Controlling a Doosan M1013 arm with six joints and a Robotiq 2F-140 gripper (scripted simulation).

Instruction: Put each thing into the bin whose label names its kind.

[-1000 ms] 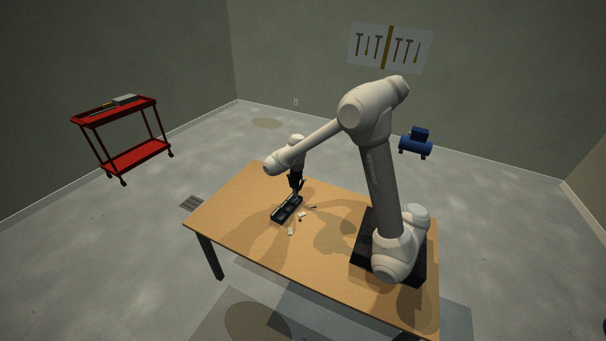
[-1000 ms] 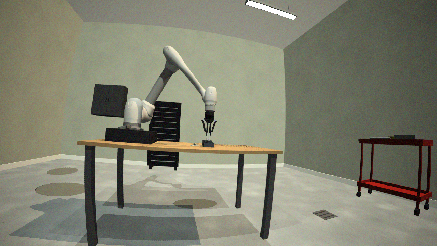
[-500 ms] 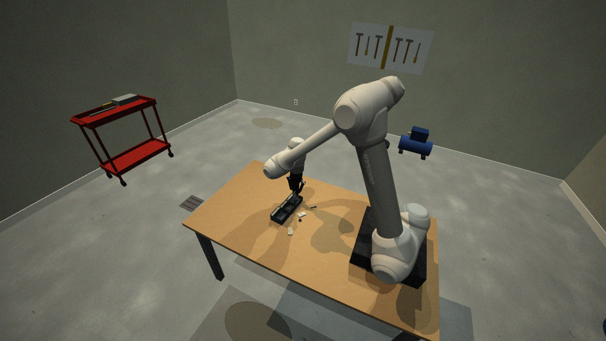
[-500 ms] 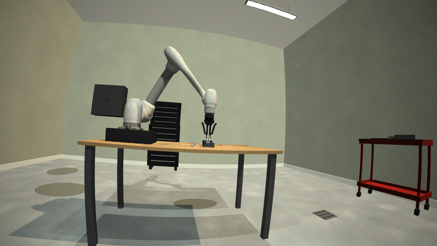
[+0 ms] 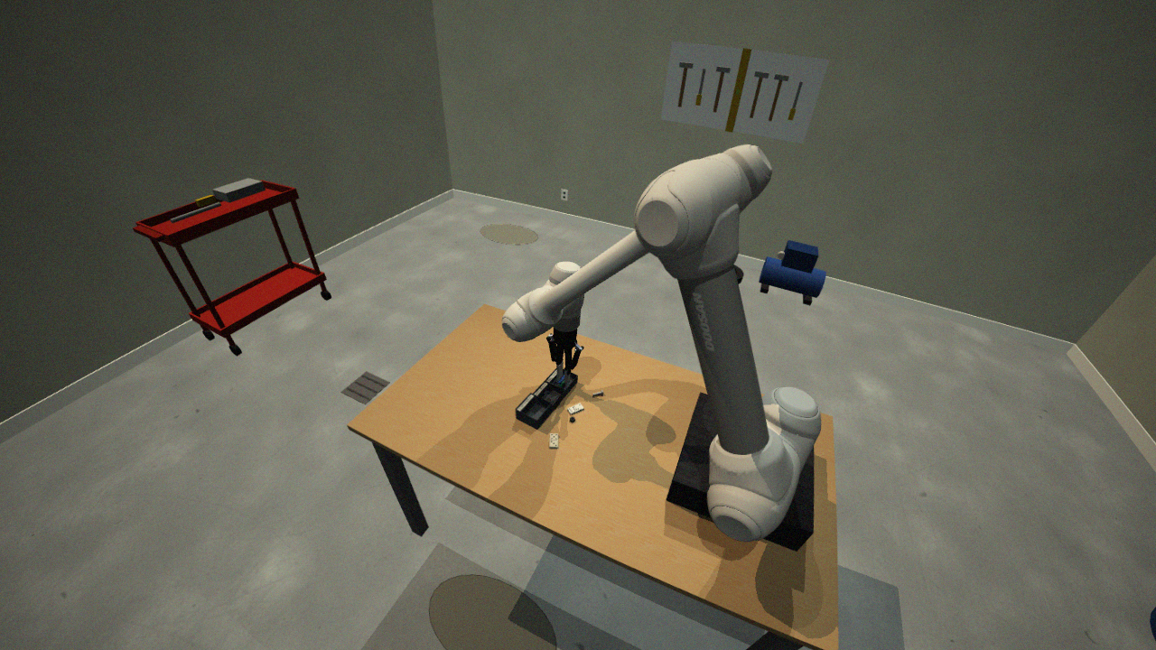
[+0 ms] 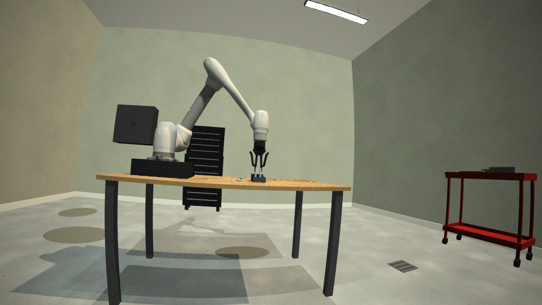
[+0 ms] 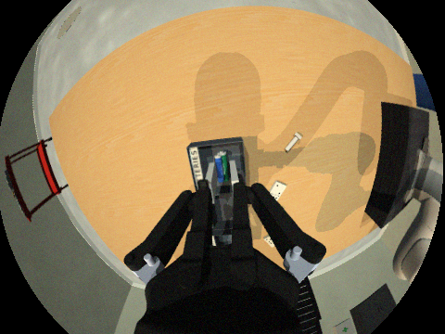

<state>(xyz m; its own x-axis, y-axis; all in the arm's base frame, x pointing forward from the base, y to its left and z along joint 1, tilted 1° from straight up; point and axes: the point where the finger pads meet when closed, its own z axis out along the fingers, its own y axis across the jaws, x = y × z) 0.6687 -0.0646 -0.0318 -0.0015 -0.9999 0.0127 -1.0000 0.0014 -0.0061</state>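
My gripper is now 5 cm above the green battery. Round my hand: domino (9 cm behind, 7 cm to the left, 6 cm below); then blue battery (1 cm ahead, 4 cm below); then black bin row (1 cm ahead, 8 cm to the left, 4 cm below).
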